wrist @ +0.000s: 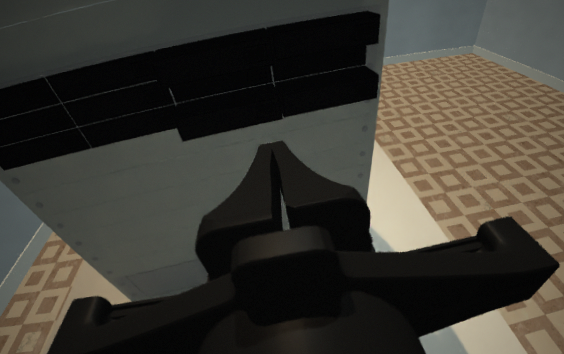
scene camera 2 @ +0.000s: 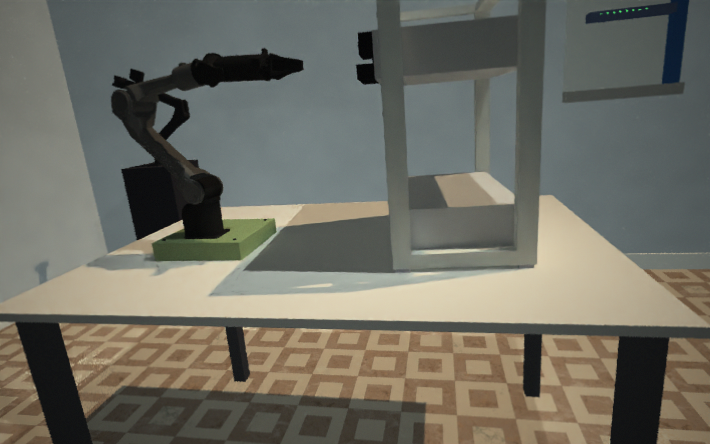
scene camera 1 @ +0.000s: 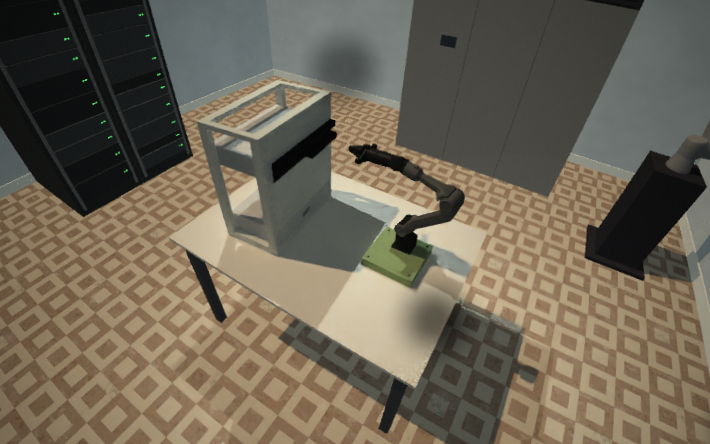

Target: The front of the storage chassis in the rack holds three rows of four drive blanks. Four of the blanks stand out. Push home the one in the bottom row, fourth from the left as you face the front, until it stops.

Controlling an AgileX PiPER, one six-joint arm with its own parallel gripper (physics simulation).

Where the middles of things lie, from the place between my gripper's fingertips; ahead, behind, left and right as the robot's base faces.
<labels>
My hand is 31 cm short of the pale rack (scene camera 2: 472, 209), 15 cm above it and 11 cm to the right of it.
</labels>
